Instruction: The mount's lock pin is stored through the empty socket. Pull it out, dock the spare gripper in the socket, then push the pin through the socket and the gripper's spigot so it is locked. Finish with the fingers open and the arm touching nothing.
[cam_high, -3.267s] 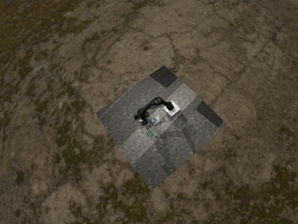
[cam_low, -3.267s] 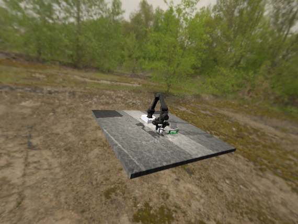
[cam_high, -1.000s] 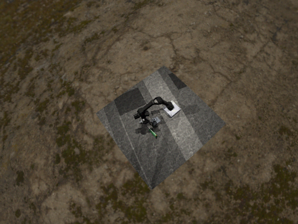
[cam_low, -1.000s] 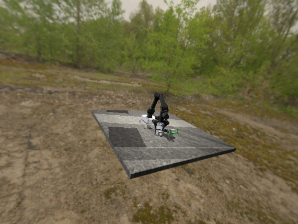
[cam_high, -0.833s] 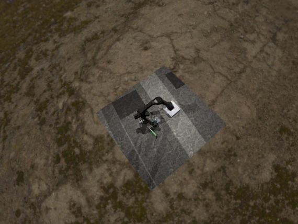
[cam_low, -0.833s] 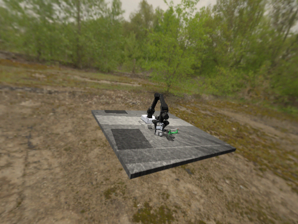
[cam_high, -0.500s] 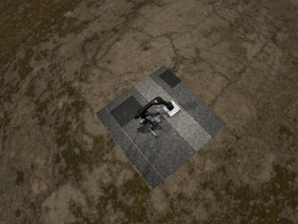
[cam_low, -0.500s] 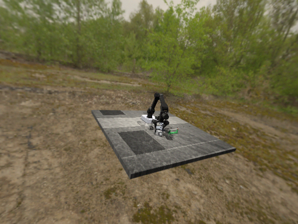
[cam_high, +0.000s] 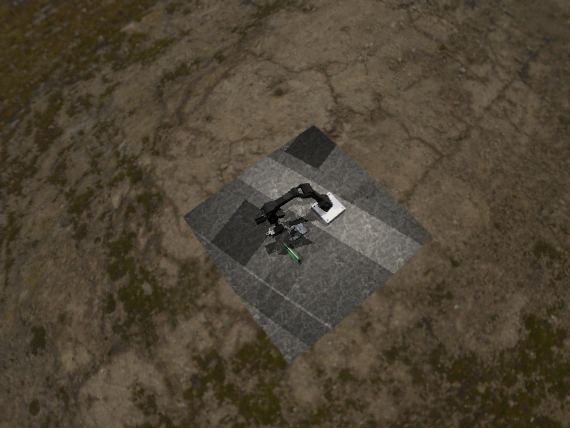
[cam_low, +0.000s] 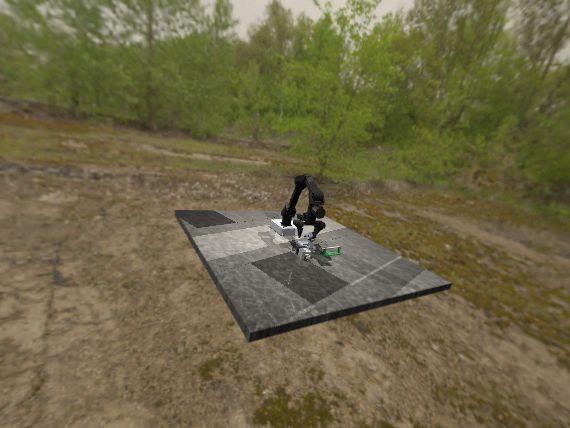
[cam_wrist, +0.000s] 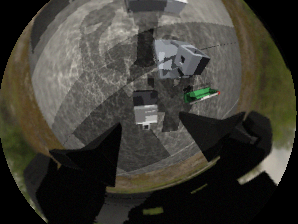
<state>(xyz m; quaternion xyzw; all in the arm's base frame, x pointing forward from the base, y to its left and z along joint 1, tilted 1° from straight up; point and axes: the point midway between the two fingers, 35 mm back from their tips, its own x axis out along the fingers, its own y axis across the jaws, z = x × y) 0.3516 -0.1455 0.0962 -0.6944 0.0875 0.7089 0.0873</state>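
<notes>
Now: the spare gripper 9 cm below my gripper tip, 2 cm ahead of it and 1 cm to the right of it. The rest, counted from my gripper tip: green mount (20 cm to the left, 9 cm below, 5 cm ahead); then grey mount (11 cm to the left, 7 cm behind, 6 cm below).
</notes>
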